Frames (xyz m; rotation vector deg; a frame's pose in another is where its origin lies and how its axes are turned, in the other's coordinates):
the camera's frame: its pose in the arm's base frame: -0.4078 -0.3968 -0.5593 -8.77 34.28 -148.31
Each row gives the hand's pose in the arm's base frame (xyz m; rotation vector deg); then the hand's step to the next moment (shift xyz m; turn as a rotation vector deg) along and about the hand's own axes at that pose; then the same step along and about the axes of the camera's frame.
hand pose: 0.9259 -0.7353 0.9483 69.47 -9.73 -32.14
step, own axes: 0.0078 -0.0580 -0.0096 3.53 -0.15 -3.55
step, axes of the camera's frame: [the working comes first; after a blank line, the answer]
step, axes of the arm's base frame: -0.0078 -0.0094 -0.0580 4.43 1.19 -2.00

0.0112 0.0296 -0.0501 -4.47 1.82 -1.33
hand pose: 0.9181 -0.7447 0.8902 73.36 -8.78 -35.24
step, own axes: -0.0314 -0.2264 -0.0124 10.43 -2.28 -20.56
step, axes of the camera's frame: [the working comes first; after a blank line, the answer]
step, axes of the arm's base frame: -0.0985 -0.0078 -0.2065 16.88 11.77 -10.64

0.0901 0.0550 -0.2031 -20.46 2.53 -10.57
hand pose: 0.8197 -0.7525 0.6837 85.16 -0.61 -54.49
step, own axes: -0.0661 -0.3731 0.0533 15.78 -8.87 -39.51
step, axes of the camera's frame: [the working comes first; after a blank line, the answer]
step, axes of the arm's base frame: -0.2674 0.0633 -0.2662 27.30 25.77 -21.89

0.2050 -0.0469 -0.3197 -36.29 0.83 -23.90
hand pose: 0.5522 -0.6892 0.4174 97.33 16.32 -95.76
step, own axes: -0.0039 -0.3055 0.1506 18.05 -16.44 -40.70
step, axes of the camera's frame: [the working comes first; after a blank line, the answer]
step, axes of the arm's base frame: -0.3057 0.1254 -0.0827 23.86 31.17 -26.68

0.2096 -0.1929 -0.1868 -35.83 -2.80 -31.00
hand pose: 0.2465 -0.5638 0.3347 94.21 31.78 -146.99
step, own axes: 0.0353 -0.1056 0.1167 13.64 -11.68 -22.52
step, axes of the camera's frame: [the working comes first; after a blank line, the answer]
step, axes of the arm's base frame: -0.1410 0.0668 0.0410 11.03 20.22 -17.30

0.0926 -0.1308 -0.0185 -19.32 -3.72 -21.04
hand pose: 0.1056 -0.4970 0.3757 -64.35 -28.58 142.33
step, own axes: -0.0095 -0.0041 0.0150 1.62 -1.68 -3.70
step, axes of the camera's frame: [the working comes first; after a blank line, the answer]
step, axes of the arm's base frame: -0.0049 -0.0033 0.0172 2.15 2.83 -2.56

0.0059 -0.0070 0.0157 -3.24 -0.20 -2.94
